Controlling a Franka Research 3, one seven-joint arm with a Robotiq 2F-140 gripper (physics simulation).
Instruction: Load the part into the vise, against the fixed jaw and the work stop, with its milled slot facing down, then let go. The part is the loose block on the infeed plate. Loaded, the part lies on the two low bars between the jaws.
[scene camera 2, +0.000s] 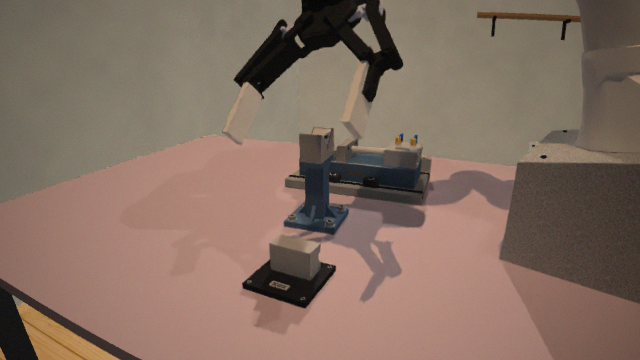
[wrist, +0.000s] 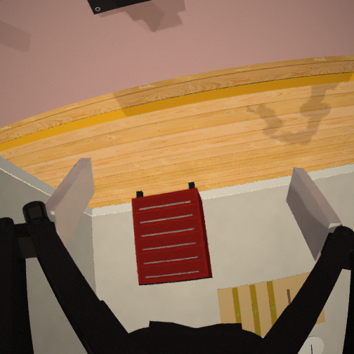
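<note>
The part, a light grey block (scene camera 2: 295, 258), sits on the black infeed plate (scene camera 2: 260, 287) near the front of the table in the scene view. In the wrist view a corner of the infeed plate (wrist: 117, 4) shows at the top edge; the part does not show there. The slot on the part cannot be made out. The vise (scene camera 2: 375, 167), blue with grey jaws, stands at the back, partly hidden by the blue post. My gripper (scene camera 2: 295, 131) (wrist: 192, 179) is wide open and empty, tilted, high above the table, well above and behind the part.
A blue post (scene camera 2: 317, 187) with a grey notched head stands between the infeed plate and the vise, below my fingers. The robot's speckled base block (scene camera 2: 570, 220) is at the right. In the wrist view a red cabinet (wrist: 167, 237) shows beyond the table (wrist: 210, 45) and the wooden floor.
</note>
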